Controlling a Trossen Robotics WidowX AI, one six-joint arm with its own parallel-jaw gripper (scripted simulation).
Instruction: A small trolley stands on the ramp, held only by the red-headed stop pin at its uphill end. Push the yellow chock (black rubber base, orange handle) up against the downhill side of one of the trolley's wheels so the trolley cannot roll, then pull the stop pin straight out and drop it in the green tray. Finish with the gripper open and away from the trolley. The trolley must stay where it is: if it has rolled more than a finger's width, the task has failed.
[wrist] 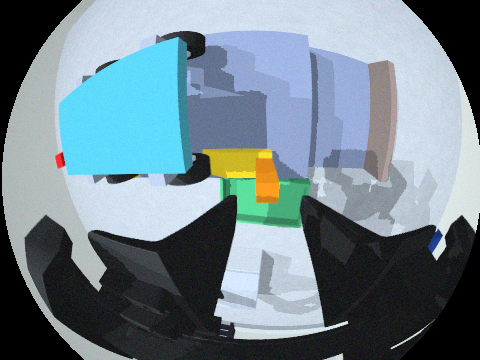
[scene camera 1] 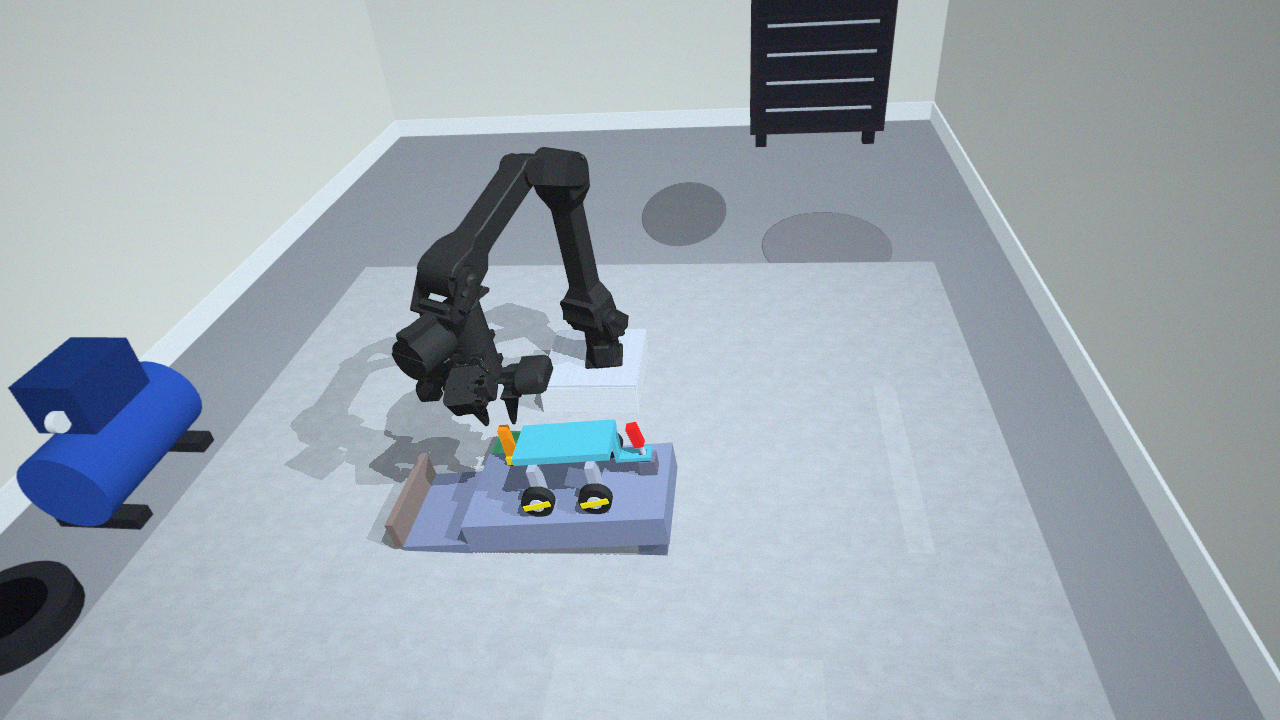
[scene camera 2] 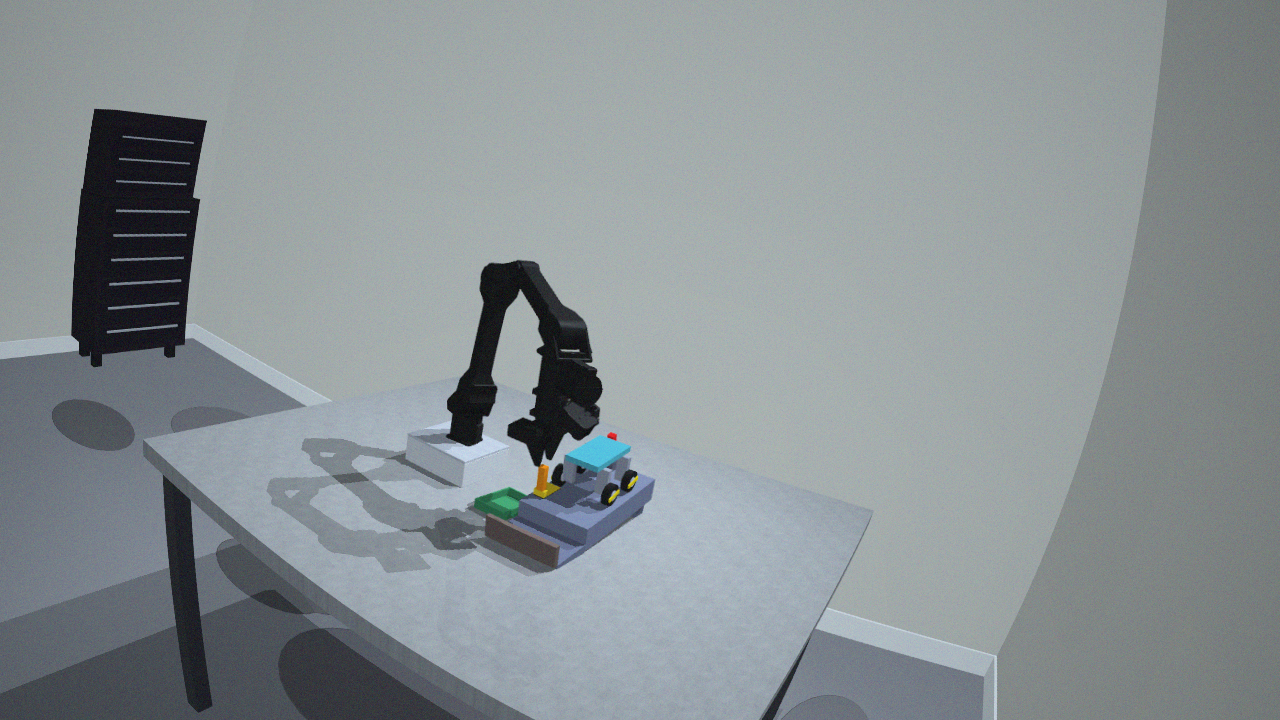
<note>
I see my gripper, a trolley, a yellow chock, a brown stop bar and a blue-grey ramp.
My gripper also shows in the wrist view and in scene camera 2.
</note>
